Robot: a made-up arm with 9 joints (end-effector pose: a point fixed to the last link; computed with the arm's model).
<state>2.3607 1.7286 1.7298 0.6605 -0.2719 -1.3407 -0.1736 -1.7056 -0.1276</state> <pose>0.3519 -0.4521 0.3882 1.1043 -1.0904 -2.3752</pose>
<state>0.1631 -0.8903 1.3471 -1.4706 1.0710 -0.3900 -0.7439 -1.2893 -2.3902</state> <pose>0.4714 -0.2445 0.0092 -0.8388 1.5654 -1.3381</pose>
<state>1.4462 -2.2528 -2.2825 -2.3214 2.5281 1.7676 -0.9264 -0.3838 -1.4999</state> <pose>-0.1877 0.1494 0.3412 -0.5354 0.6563 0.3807</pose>
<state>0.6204 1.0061 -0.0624 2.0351 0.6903 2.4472 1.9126 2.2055 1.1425</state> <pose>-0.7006 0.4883 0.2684 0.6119 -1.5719 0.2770</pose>
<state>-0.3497 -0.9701 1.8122 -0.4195 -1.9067 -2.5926 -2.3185 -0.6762 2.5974</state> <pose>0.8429 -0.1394 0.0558 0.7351 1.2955 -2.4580</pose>
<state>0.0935 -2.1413 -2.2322 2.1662 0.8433 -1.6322 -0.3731 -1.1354 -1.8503</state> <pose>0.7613 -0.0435 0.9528 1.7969 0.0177 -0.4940</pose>
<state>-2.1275 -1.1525 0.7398 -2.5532 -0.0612 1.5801 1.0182 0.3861 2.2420</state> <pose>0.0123 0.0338 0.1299 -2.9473 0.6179 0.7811</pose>
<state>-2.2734 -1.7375 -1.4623 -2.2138 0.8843 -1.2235 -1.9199 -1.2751 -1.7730</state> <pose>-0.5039 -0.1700 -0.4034 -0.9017 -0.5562 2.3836</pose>
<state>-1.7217 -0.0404 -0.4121 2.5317 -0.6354 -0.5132 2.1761 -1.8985 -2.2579</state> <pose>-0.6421 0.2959 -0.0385 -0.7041 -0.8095 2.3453</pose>
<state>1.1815 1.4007 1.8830 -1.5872 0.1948 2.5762 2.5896 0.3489 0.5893</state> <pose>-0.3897 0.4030 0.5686 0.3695 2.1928 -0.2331</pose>
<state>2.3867 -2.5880 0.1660 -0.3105 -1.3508 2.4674 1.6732 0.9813 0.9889</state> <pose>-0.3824 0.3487 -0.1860 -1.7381 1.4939 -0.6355</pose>
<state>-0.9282 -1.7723 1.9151 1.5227 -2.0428 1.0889 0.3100 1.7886 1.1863</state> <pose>0.0705 0.3854 0.4620 0.5548 1.1797 0.2872</pose>
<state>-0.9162 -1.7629 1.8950 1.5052 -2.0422 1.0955 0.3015 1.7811 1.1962</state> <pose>0.0591 0.3857 0.4619 0.5464 1.1366 0.3024</pose>
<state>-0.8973 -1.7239 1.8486 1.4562 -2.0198 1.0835 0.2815 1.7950 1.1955</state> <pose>0.0230 0.3775 0.4638 0.5334 1.0658 0.3957</pose>
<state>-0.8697 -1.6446 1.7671 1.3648 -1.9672 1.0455 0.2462 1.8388 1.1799</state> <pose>-0.0433 0.3530 0.4590 0.5008 0.9559 0.5953</pose>
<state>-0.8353 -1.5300 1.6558 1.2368 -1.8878 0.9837 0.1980 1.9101 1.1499</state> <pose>-0.1233 0.3058 0.4309 0.4192 0.8080 0.8850</pose>
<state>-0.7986 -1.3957 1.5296 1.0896 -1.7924 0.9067 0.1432 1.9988 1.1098</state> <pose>-0.1841 0.2407 0.3725 0.2628 0.6352 1.2114</pose>
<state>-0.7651 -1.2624 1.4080 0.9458 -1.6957 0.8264 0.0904 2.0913 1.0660</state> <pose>-0.2010 0.1748 0.3012 0.0377 0.4629 1.5058</pose>
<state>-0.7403 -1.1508 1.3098 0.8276 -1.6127 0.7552 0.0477 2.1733 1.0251</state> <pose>-0.1809 0.1249 0.2448 -0.2077 0.3242 1.7185</pose>
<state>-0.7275 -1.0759 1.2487 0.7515 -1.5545 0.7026 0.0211 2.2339 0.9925</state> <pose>-0.1516 0.0951 0.2165 -0.4037 0.2456 1.8438</pose>
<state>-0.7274 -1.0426 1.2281 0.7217 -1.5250 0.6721 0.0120 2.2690 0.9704</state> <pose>-0.1339 0.0809 0.2106 -0.5055 0.2333 1.9065</pose>
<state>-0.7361 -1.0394 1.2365 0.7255 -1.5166 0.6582 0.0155 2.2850 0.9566</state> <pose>-0.1296 0.0755 0.2167 -0.5265 0.2677 1.9357</pose>
